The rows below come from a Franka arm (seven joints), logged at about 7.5 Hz.
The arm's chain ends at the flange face. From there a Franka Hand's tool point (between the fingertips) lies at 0.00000 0.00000 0.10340 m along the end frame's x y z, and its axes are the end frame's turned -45 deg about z.
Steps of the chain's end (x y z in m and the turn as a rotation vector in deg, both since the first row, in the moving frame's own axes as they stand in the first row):
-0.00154, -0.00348, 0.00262, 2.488, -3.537, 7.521
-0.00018, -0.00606, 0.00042, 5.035, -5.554, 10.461
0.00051, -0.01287, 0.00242, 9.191, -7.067, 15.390
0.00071, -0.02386, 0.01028, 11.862, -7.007, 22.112
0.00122, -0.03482, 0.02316, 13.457, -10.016, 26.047
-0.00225, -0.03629, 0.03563, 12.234, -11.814, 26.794
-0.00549, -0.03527, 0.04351, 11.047, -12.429, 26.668
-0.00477, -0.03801, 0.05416, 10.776, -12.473, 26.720
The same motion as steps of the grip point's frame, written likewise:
0.00054, -0.01130, 0.00233, 4.260, -0.742, 7.521
0.00473, -0.01787, -0.00046, 7.488, -0.367, 10.461
0.01488, -0.02874, 0.00032, 11.496, 1.502, 15.390
0.02792, -0.03845, 0.00734, 13.342, 3.433, 22.112
0.03631, -0.05130, 0.01884, 16.598, 2.433, 26.047
0.03157, -0.05627, 0.03119, 17.005, 0.297, 26.794
0.02618, -0.05770, 0.03926, 16.600, -0.977, 26.668
0.02819, -0.05895, 0.04999, 16.440, -1.200, 26.720

